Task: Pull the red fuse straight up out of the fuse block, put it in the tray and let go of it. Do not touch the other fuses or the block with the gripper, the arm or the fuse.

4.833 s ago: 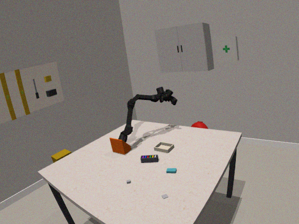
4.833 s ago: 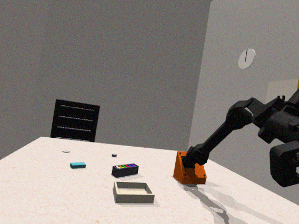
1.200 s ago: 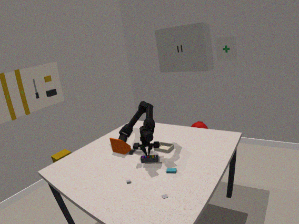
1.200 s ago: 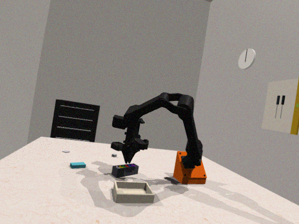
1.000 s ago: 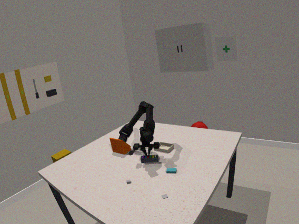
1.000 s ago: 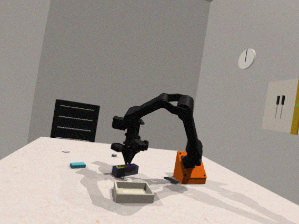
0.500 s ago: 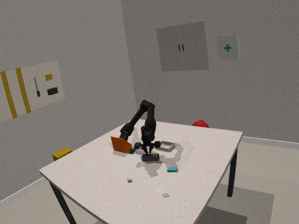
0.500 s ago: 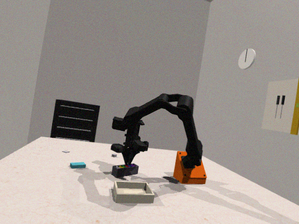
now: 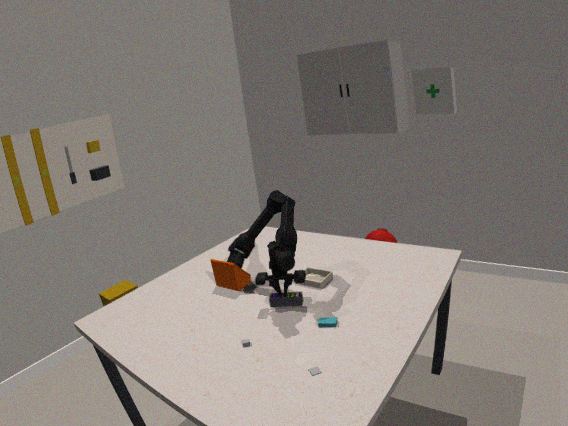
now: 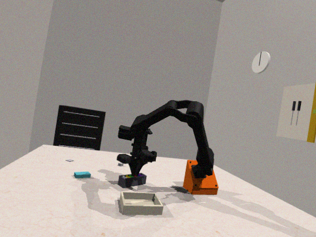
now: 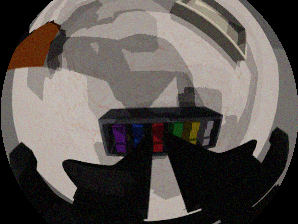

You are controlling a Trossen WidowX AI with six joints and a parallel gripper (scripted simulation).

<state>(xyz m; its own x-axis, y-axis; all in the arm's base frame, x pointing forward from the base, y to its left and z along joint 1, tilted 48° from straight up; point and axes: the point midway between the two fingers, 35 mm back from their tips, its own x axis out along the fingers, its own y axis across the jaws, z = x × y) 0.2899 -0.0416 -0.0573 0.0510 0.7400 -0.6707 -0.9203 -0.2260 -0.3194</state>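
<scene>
Now: gripper tip 21 cm to the right of the beige tray, 3 cm short of it and 3 cm above it. Round my gripper tip: red fuse 1 cm below.
</scene>
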